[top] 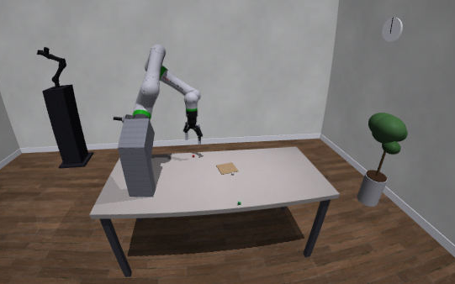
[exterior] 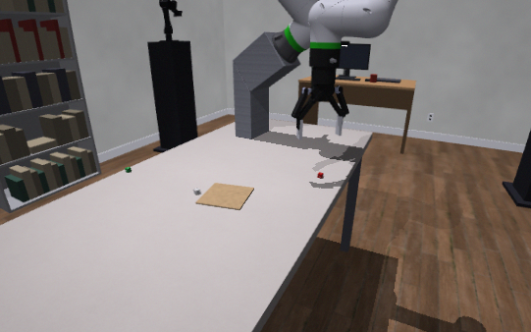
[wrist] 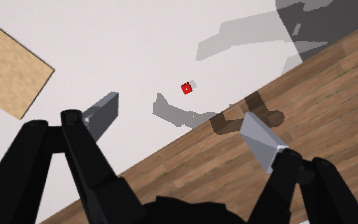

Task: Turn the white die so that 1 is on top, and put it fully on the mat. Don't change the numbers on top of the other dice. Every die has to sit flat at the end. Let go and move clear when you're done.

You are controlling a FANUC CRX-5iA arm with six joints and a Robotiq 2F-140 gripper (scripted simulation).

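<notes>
Now: hand 270 mm short of the white die, 320 mm to the left of it and 150 mm above it. The rest, counted from my hand: red die: 10 mm to the left, 150 mm below; then tan mat: 250 mm ahead, 220 mm to the right, 160 mm below; then green die: 230 mm ahead, 660 mm to the right, 150 mm below.
</notes>
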